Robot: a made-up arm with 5 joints.
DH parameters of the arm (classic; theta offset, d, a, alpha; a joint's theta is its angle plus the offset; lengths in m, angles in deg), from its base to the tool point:
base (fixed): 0 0 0.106 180
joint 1: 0 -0.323 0.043 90
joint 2: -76.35 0 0.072 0
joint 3: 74.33 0 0.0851 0
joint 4: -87.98 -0.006 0 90
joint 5: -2.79 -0.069 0 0
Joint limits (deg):
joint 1: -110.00..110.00
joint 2: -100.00..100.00
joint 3: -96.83..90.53
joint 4: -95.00..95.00
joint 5: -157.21..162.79
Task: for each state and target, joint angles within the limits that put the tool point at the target. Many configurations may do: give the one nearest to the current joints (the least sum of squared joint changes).
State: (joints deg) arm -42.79 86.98 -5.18 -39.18 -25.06
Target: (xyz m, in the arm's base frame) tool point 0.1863 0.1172 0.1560
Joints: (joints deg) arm -58.00 94.91 0.40 -36.36 -25.06
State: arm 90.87 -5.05 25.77 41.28 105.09
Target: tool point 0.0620 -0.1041 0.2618
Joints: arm 109.87 4.14 44.26 50.64 105.09
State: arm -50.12 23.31 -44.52 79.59 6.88
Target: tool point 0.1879 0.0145 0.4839
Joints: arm -14.18 -28.06 -67.20 89.65 6.88
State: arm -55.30 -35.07 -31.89 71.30 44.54
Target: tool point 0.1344 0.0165 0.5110
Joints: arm -40.68 -50.28 -50.04 57.29 44.54
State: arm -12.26 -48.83 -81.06 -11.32 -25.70
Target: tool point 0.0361 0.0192 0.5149
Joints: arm 20.11 -36.82 -79.19 -16.84 -25.70
